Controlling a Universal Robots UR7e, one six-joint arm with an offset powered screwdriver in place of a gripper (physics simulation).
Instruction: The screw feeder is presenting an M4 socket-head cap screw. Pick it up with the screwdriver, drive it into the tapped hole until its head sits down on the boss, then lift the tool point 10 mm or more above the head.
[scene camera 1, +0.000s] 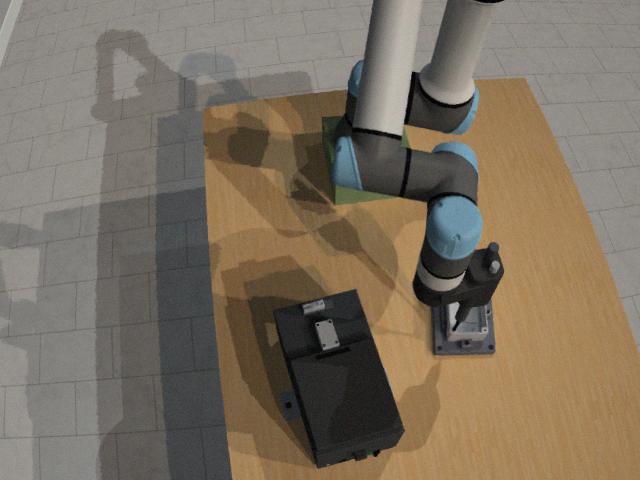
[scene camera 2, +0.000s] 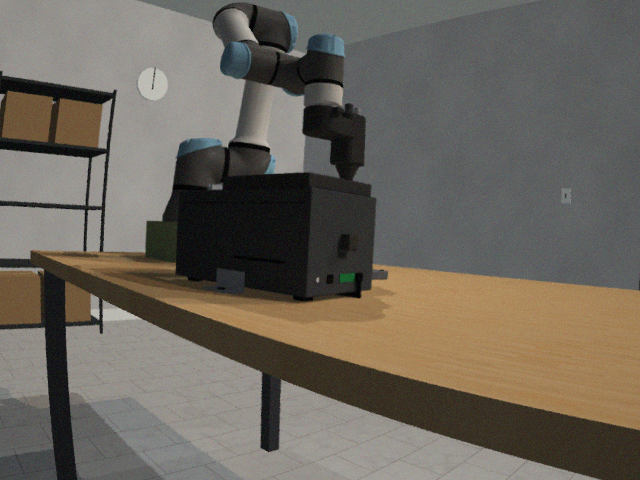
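Observation:
The black screw feeder (scene camera 1: 343, 395) (scene camera 2: 242, 232) stands on the table, with a light metal plate (scene camera 1: 326, 334) on its lower front part. The light grey open-topped housing (scene camera 1: 467, 334) sits on a dark base plate (scene camera 1: 449, 348) right of the feeder in scene camera 1. My screwdriver (scene camera 1: 455, 328) (scene camera 2: 346, 170) points down, its thin dark tip over or in the housing's near left corner. Whether the tip touches anything there cannot be told. The screw, the tapped hole and the boss cannot be made out. In scene camera 2 the feeder hides the tip and housing.
A green block (scene camera 1: 356, 195) (scene camera 2: 160, 240) stands at the arm's base on the wooden table (scene camera 1: 542, 248) (scene camera 2: 491, 330). A small dark bracket (scene camera 1: 289, 405) (scene camera 2: 230, 280) juts from the feeder's side. A shelf unit (scene camera 2: 108, 121) with boxes stands at the wall.

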